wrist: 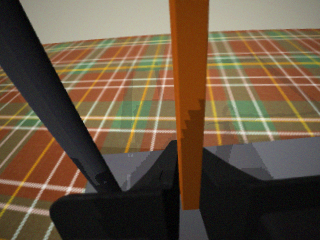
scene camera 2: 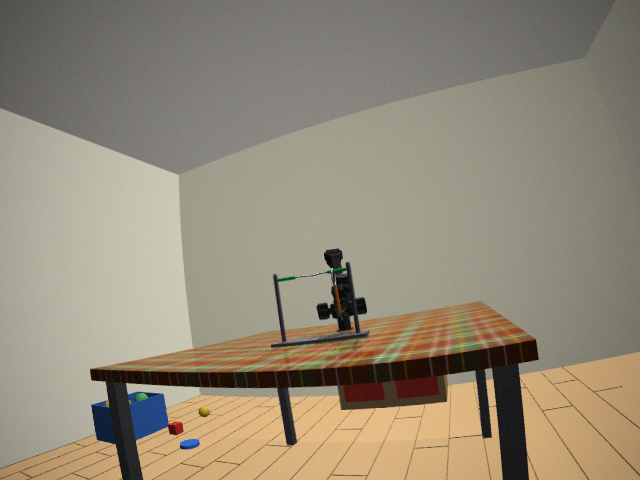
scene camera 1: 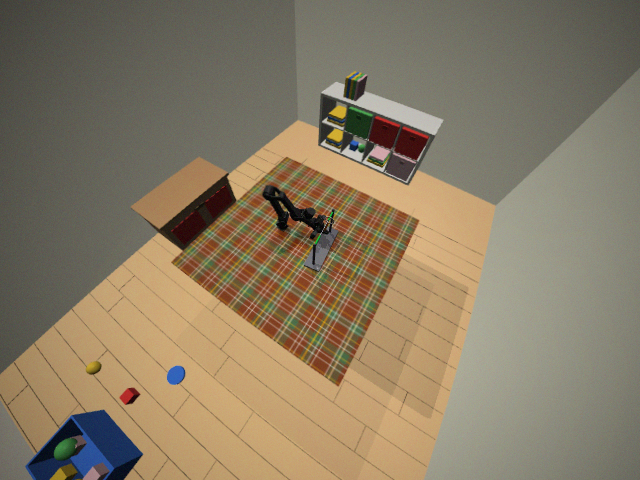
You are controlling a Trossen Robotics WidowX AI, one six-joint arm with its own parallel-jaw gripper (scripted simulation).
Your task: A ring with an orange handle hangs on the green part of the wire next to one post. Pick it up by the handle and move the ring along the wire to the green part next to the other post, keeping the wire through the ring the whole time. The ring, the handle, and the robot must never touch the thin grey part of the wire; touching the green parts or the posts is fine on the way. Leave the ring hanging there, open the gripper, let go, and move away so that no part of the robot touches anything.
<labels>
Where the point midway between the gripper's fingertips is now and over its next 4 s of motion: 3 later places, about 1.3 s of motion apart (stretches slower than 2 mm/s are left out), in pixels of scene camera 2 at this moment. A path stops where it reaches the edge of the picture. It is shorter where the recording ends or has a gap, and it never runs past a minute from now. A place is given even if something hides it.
My gripper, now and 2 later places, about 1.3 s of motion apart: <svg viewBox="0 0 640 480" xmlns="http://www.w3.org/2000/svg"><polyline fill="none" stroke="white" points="339,317 340,312 342,307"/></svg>
</labels>
